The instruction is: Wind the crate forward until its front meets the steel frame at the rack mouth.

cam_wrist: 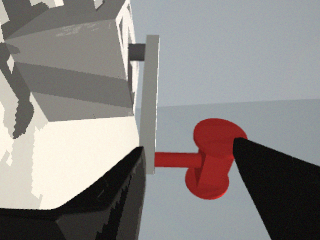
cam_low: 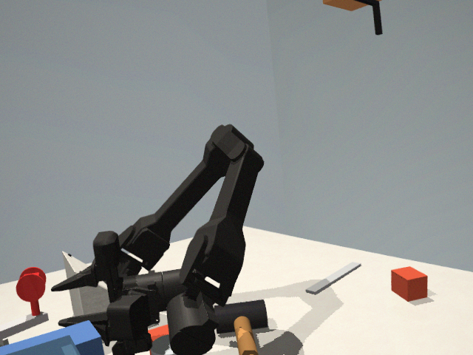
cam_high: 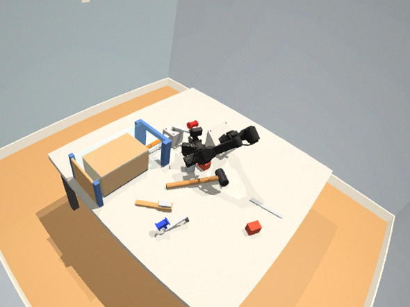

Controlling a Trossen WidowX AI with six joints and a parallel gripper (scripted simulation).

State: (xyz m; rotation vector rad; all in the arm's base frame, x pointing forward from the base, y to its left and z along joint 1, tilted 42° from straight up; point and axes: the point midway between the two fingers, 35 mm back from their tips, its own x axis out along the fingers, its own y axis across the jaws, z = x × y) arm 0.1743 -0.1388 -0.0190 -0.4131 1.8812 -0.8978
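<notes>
The red knob lies 50 mm behind my gripper tip, 20 mm to the right of it and 10 mm above it. From my gripper tip the other things lie so: grey crank bar 30 mm behind, 60 mm to the right, 20 mm below; then grey winch 20 mm behind, 120 mm to the right, 100 mm below; then blue frame 160 mm ahead, 130 mm to the right, 20 mm below.
</notes>
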